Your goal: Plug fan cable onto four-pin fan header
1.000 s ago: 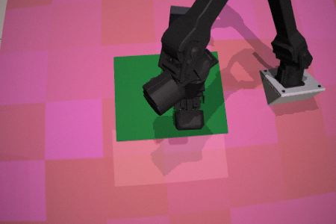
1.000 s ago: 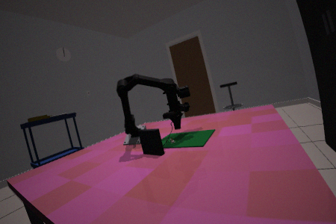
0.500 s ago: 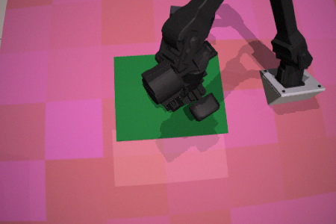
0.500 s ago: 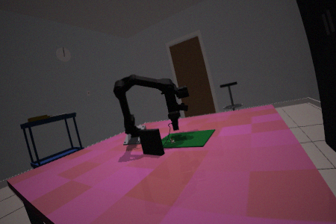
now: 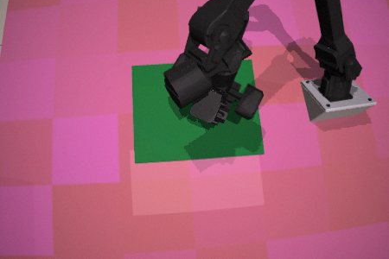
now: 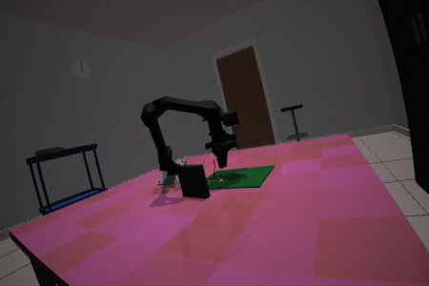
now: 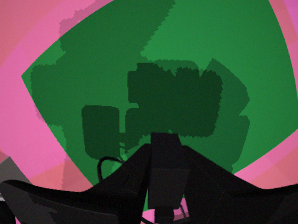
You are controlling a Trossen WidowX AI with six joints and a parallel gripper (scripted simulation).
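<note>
My gripper tip is now 10 mm past the black fan plug, 10 mm to the left of it and 10 mm below it. Round my gripper tip: green board 30 mm ahead, 80 mm below; then black fan 50 mm behind, 170 mm to the right, 10 mm below; then fan header 20 mm behind, 40 mm to the right, 60 mm below.
</note>
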